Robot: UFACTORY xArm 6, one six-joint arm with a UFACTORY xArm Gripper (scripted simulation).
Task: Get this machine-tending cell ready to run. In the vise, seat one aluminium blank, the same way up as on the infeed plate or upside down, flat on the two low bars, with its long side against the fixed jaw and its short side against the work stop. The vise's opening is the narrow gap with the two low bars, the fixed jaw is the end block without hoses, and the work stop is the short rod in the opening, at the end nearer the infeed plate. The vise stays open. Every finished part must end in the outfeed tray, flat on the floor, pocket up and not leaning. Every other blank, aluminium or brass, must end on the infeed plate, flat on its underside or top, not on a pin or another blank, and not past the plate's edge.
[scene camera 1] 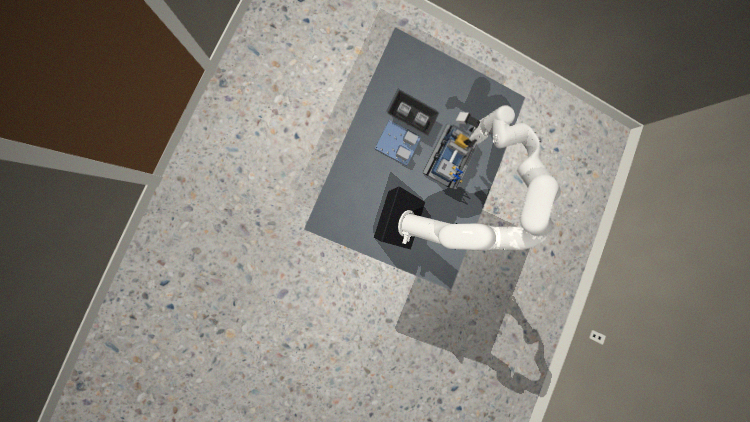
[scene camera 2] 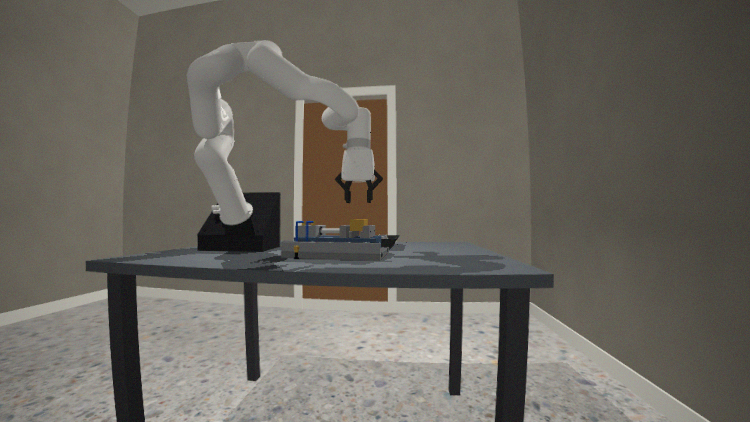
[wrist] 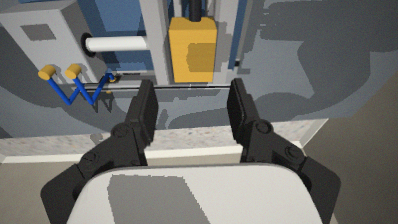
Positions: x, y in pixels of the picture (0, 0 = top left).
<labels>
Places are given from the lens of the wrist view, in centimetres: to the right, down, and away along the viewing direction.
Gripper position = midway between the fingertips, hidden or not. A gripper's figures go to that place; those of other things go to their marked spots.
gripper [wrist: 192, 92]: 0, -2, 13
brass blank [wrist: 192, 44]: -1, -7, 15
</labels>
